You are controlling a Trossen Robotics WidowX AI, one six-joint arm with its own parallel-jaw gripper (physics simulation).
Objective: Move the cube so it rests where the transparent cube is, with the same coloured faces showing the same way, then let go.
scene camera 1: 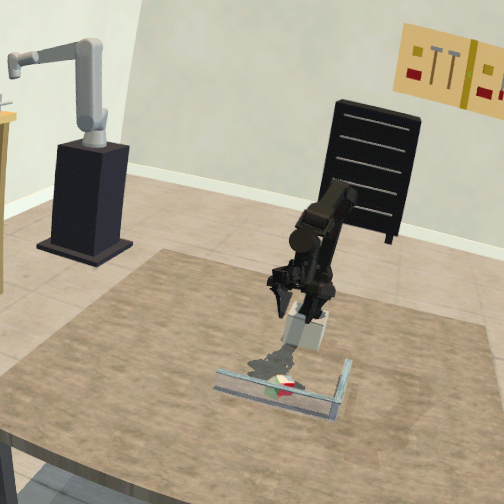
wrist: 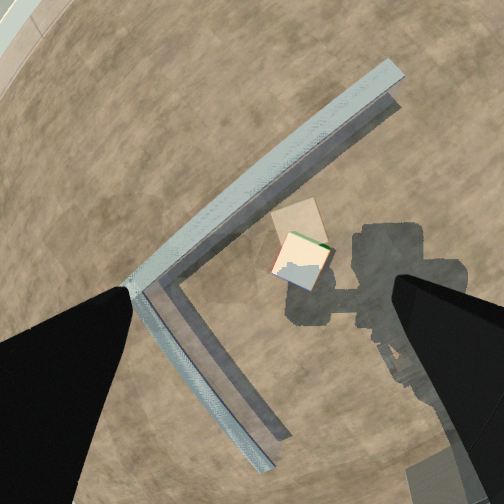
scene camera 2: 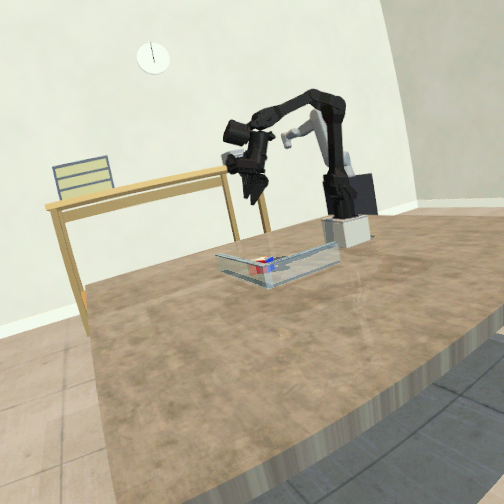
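The cube (wrist: 302, 260) lies on the table inside the corner of an L-shaped grey fence (wrist: 215, 250). It shows a white top with red and green edges. It also shows in scene camera 1 (scene camera 1: 284, 386) and in scene camera 2 (scene camera 2: 266, 266), with red and blue sides. A pale transparent cube (wrist: 299, 221) sits just beside it, against the fence, overlapping it. My gripper (scene camera 1: 297, 308) hangs well above the cube, open and empty; it also shows in scene camera 2 (scene camera 2: 254, 186). Its two dark fingers frame the wrist view.
The arm's grey base block (scene camera 1: 306, 329) stands on the table behind the fence. A wooden table (scene camera 2: 150, 195) and a second robot arm on a black pedestal (scene camera 1: 88, 195) stand off the table. A black shelf unit (scene camera 1: 372, 170) is at the back.
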